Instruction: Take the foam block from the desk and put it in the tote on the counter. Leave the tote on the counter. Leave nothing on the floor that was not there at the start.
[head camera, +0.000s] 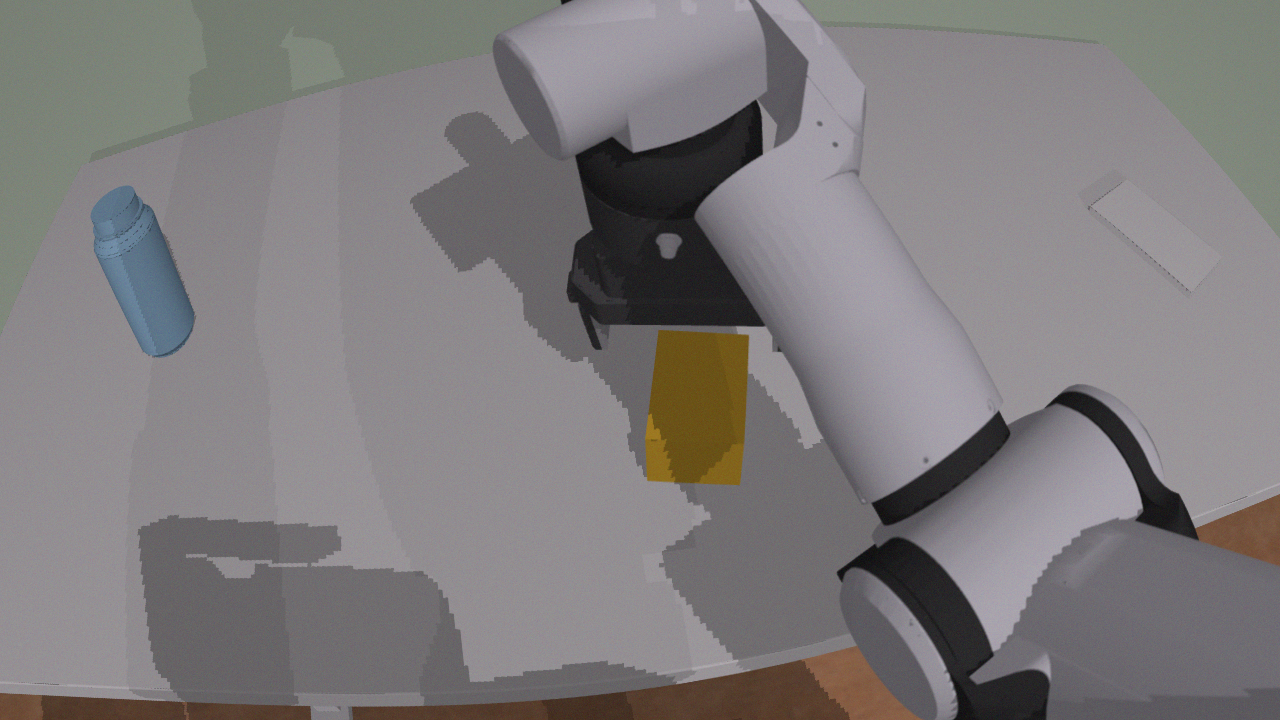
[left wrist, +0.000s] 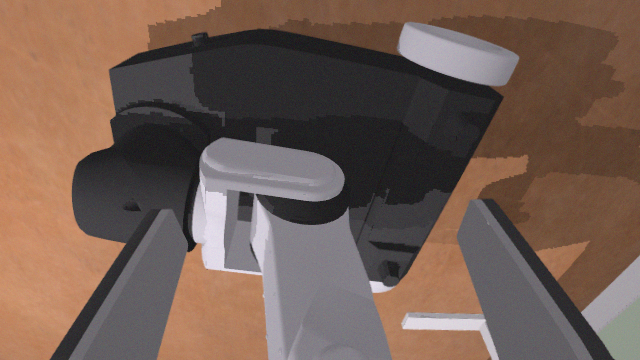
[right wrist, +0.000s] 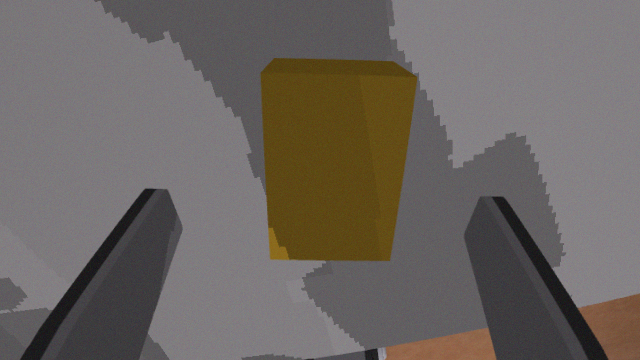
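The yellow foam block lies on the grey desk, partly in shadow. My right gripper is open and empty, over the desk at the block's far end in the head view. In the right wrist view the block shows between and beyond the two fingertips, with a gap on each side. How high the fingertips are above the desk is hard to tell. My left gripper is open and empty; it points down at the robot's own base and the floor. The tote and the counter do not show.
A blue bottle stands on the desk at the far left. A flat white box lies at the right. The robot's black base is below the left gripper, on the brown floor. A thin white bar shows near the left fingers.
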